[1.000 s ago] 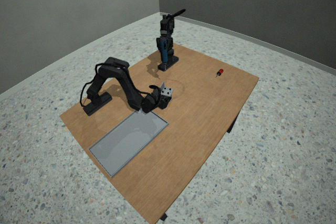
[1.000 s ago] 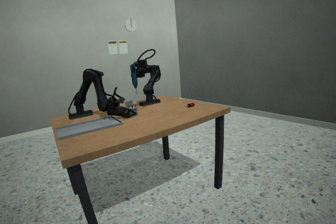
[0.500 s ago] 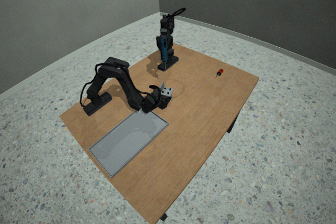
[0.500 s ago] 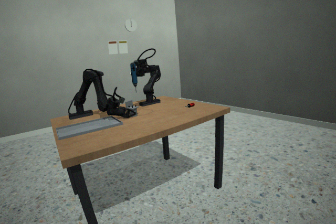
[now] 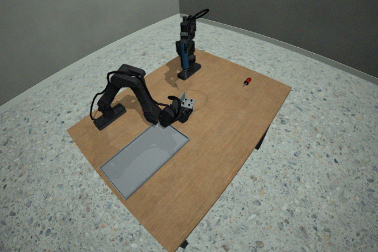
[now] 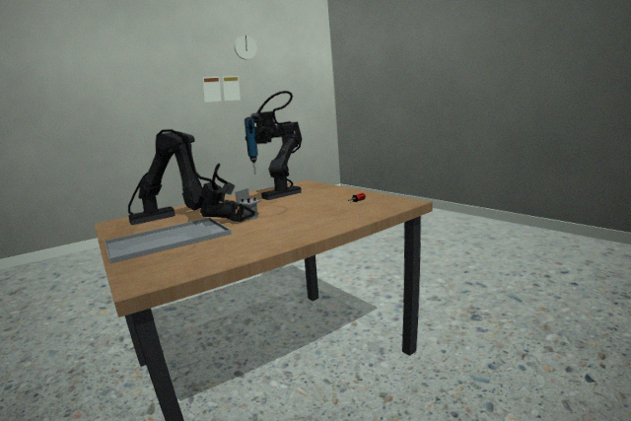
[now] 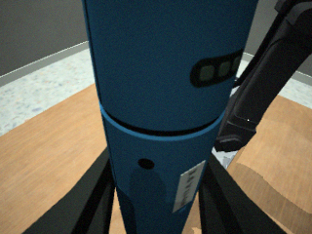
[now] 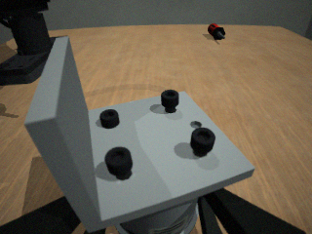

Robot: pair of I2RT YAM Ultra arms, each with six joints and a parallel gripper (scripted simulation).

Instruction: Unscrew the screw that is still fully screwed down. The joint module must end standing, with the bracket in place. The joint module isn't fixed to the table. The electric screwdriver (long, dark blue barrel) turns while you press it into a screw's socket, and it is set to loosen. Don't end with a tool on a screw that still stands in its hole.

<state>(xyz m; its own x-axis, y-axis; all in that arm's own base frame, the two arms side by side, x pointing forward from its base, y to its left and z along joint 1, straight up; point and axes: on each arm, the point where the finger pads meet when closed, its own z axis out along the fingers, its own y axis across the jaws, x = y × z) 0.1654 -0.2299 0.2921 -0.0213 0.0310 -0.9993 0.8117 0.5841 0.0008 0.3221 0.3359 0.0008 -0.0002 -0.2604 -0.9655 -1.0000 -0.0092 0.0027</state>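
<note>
Now: the joint module 10 mm above my right hand. Also, from my right hand: grey L-shaped bracket (50 mm above); flat grey tray (70 mm ahead, 350 mm to the right, 20 mm below); screw (20 mm behind, 10 mm to the left, 40 mm above).
</note>
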